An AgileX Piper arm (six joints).
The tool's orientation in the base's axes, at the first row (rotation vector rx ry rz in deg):
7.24 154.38 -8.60
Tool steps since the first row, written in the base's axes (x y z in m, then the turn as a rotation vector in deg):
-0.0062 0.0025 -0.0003 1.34 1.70 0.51
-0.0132 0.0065 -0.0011 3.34 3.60 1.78
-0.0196 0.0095 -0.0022 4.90 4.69 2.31
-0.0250 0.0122 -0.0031 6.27 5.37 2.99
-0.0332 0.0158 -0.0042 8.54 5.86 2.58
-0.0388 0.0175 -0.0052 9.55 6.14 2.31
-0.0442 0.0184 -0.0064 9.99 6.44 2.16
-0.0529 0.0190 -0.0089 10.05 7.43 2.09
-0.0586 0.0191 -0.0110 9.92 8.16 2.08
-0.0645 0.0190 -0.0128 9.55 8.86 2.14
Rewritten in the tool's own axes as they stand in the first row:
0.0059 0.0018 -0.0026 -1.32 1.79 -0.11
0.0128 0.0050 -0.0054 -3.54 3.79 -0.65
0.0192 0.0074 -0.0074 -5.10 5.00 -0.61
0.0246 0.0095 -0.0092 -6.58 5.77 -0.73
0.0327 0.0123 -0.0121 -8.42 6.54 0.53
0.0383 0.0134 -0.0138 -9.19 6.96 1.16
0.0438 0.0138 -0.0151 -9.51 7.31 1.45
0.0527 0.0136 -0.0166 -9.46 8.31 1.41
0.0587 0.0133 -0.0171 -9.30 9.02 1.27
0.0648 0.0126 -0.0180 -8.94 9.66 0.97

